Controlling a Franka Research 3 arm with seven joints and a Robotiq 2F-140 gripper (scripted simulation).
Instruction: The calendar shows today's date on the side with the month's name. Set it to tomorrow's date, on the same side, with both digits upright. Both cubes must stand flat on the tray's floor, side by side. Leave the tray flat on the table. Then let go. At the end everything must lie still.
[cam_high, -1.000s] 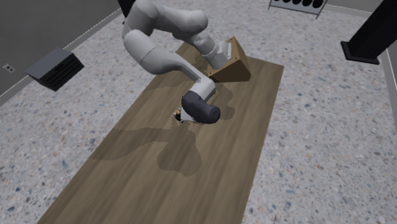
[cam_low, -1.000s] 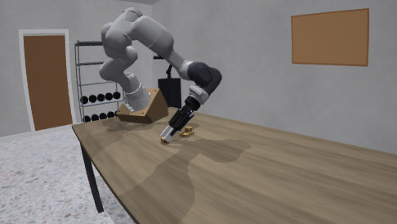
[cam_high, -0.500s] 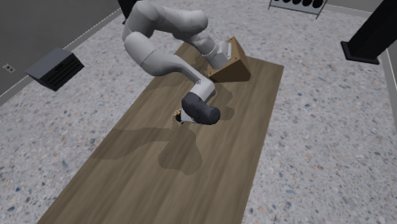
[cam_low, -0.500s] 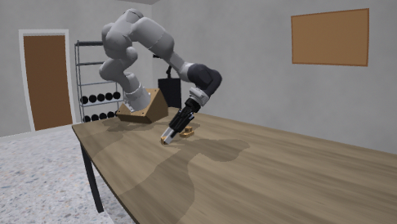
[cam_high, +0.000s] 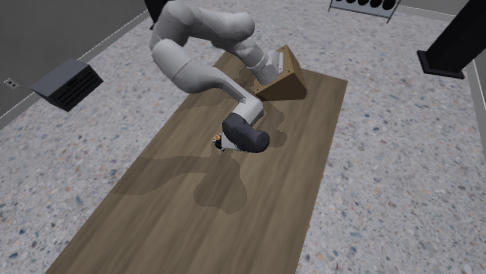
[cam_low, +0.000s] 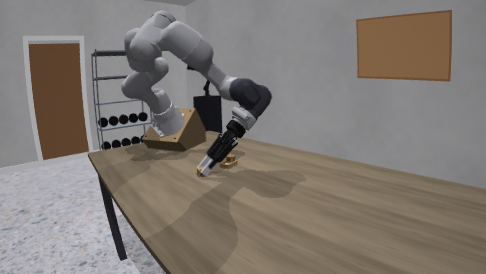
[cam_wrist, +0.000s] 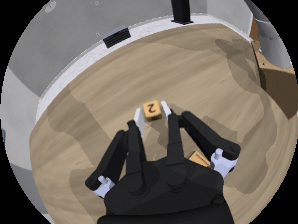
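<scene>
The cube is 1 cm behind my hand, 2 cm to the right of it and 2 cm below it. The rest, counted from my hand: tray: 13 cm to the left, 3 cm below.
</scene>
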